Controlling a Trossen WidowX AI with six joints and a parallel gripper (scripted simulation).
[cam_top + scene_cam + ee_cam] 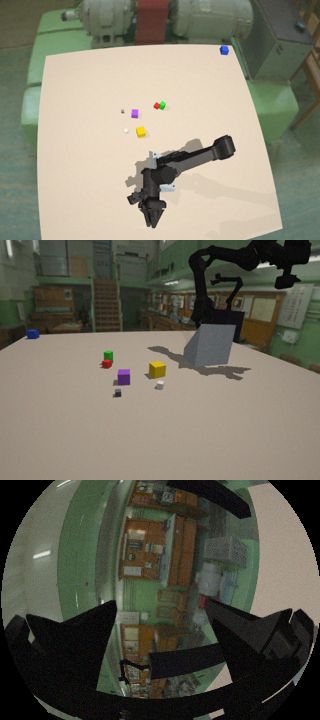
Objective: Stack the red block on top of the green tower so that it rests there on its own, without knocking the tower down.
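My gripper tip is 700 mm short of the red block, 180 mm to the left of it and 380 mm above it. The rest, counted from my gripper tip: yellow cube (550 mm ahead, 70 mm to the right, 370 mm below); then purple cube (660 mm ahead, 60 mm to the right, 380 mm below); then small white cube (570 mm ahead, 390 mm below).
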